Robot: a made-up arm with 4 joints.
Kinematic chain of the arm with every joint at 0, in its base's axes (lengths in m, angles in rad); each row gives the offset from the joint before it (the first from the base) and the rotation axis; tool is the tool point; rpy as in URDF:
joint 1: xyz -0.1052 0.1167 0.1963 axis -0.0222 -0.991 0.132
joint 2: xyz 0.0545 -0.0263 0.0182 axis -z
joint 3: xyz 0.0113 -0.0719 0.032 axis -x
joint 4: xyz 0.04 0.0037 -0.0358 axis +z
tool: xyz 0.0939 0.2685 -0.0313 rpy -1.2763 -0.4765 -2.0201
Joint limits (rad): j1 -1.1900..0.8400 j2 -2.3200..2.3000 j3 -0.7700..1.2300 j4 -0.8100..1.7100
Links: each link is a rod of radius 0.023 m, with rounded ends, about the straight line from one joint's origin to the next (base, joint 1, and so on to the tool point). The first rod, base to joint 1, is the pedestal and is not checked.
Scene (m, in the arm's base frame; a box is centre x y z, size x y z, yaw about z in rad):
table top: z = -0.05
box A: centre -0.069 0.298 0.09 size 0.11 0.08 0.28 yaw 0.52
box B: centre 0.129 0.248 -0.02 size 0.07 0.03 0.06 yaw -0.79
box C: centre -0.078 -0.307 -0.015 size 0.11 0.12 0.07 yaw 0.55
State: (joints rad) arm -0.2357 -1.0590 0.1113 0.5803
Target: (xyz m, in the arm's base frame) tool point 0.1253 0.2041 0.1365
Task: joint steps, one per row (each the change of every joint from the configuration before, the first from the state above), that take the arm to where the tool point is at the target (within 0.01 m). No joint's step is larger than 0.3 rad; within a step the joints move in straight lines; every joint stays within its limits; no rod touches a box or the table.
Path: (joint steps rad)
1: 0.2109 0.0908 0.1600 -0.0256
2: 0.2109 0.0909 0.1600 -0.0255
3: 0.2109 0.0908 0.1599 -0.0256
4: 0.2215 0.1431 0.1519 -0.1742
5: 0.2215 0.1431 0.1518 -0.1743

